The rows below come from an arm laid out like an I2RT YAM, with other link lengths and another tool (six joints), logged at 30 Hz.
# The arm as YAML. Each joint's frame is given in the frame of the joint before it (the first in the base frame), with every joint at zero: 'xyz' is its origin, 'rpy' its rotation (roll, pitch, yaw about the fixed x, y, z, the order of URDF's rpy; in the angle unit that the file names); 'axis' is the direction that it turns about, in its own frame. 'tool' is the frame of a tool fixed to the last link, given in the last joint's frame.
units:
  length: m
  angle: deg
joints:
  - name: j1
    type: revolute
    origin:
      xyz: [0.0, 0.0, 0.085]
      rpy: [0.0, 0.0, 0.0]
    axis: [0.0, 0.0, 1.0]
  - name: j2
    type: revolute
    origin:
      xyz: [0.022, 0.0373, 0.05]
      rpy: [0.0, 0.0, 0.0]
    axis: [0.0, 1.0, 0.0]
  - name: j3
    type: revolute
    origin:
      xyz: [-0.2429, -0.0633, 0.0]
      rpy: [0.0, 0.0, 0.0]
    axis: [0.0, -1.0, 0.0]
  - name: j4
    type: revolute
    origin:
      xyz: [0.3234, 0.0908, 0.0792]
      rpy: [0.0, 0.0, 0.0]
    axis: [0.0, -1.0, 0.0]
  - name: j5
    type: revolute
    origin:
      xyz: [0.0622, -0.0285, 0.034]
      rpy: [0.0, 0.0, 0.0]
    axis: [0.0, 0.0, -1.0]
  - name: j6
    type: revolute
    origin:
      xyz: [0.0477, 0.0, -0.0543]
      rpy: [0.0, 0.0, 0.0]
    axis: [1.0, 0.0, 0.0]
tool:
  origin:
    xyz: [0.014, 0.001, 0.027]
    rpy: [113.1, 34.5, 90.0]
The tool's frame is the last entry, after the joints.
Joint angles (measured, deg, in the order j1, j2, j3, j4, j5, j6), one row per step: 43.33 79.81 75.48 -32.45 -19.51 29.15; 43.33 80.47 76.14 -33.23 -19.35 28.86; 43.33 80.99 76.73 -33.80 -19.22 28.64; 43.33 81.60 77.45 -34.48 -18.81 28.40; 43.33 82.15 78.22 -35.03 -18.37 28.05; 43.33 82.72 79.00 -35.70 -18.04 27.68; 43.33 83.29 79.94 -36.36 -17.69 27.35; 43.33 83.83 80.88 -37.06 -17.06 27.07; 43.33 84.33 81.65 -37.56 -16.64 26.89; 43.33 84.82 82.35 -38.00 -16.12 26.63; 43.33 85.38 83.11 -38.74 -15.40 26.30; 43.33 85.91 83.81 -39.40 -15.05 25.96
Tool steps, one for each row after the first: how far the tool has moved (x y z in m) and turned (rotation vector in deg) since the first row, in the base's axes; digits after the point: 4 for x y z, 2 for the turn. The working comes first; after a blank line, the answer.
Tool pose at each row, in the base's axes (x y z in m, rotation vector in deg; the steps are taken from these numbers as rounded here): 0.2667 0.3139 0.3571 44.14 165.95 50.74; 0.2681 0.3151 0.3563 44.23 166.36 49.64; 0.2692 0.3161 0.3562 44.25 166.60 48.91; 0.2707 0.3171 0.3562 44.50 166.66 47.90; 0.2722 0.3180 0.3573 44.51 166.50 47.10; 0.2735 0.3190 0.3581 44.46 166.51 46.22; 0.2749 0.3199 0.3601 44.40 166.39 45.53; 0.2764 0.3206 0.3621 44.62 166.07 44.65; 0.2778 0.3213 0.3635 44.78 165.87 44.03; 0.2793 0.3221 0.3645 44.91 165.59 43.31; 0.2808 0.3226 0.3649 45.19 165.36 42.06; 0.2820 0.3234 0.3653 45.17 165.38 41.13

0.0014 0.0012 -0.0008 -0.70 0.28 0.03; 0.0025 0.0022 -0.0009 -1.17 0.42 0.06; 0.0040 0.0032 -0.0009 -1.82 0.49 -0.13; 0.0055 0.0041 0.0002 -2.36 0.28 -0.26; 0.0068 0.0051 0.0010 -2.94 0.20 -0.30; 0.0082 0.0060 0.0030 -3.41 0.02 -0.38; 0.0097 0.0067 0.0050 -4.00 -0.23 -0.69; 0.0111 0.0074 0.0064 -4.42 -0.38 -0.91; 0.0126 0.0082 0.0074 -4.91 -0.62 -1.15; 0.0141 0.0087 0.0078 -5.73 -0.77 -1.49; 0.0153 0.0095 0.0082 -6.35 -0.82 -1.54
